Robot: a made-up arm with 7 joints.
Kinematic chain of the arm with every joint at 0, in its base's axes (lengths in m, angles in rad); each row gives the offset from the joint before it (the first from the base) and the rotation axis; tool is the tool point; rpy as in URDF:
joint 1: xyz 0 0 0.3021 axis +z
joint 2: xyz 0 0 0 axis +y
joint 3: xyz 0 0 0.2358 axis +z
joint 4: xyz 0.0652 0 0 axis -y
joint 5: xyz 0.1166 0 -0.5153 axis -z
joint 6: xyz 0 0 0 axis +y
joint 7: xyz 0.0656 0 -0.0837 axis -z
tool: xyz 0 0 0 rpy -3.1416 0 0
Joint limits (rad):
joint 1: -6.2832..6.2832
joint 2: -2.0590..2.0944
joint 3: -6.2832..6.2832
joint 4: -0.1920..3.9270
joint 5: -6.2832..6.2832
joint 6: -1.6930..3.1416
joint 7: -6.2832..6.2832
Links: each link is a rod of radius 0.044 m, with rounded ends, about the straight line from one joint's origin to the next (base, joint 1, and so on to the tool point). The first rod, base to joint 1, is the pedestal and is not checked.
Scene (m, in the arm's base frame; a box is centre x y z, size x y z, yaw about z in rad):
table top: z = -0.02
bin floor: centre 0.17 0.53 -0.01 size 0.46 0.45 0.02 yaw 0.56
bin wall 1: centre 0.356 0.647 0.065 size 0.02 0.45 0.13 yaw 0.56
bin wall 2: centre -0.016 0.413 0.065 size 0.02 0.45 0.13 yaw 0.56
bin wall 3: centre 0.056 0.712 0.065 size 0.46 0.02 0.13 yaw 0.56
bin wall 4: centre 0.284 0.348 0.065 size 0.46 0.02 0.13 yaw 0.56
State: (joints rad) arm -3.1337 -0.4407 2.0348 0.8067 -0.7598 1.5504 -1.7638
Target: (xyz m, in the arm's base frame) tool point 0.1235 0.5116 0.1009
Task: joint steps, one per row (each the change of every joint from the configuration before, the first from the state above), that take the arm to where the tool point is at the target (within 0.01 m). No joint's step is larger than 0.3 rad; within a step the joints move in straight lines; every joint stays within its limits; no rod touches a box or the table.
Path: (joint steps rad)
1: 0.2467 0.1312 0.2601 0.0045 0.0362 0.0340 0.0000
2: 0.2468 0.1313 0.2601 0.0045 0.0362 0.0340 0.0000
3: 0.2467 0.1312 0.2601 0.0046 0.0362 0.0341 0.0000
4: 0.2468 0.1312 0.2600 0.0045 0.0363 0.0340 0.0000
5: 0.2467 0.1313 0.2601 0.0045 0.0362 0.0340 0.0000
6: -0.0084 -0.2113 -0.0040 0.0342 -0.0141 -0.1012 0.0000
7: -0.0085 -0.2113 -0.0041 0.0342 -0.0141 -0.1011 0.0000

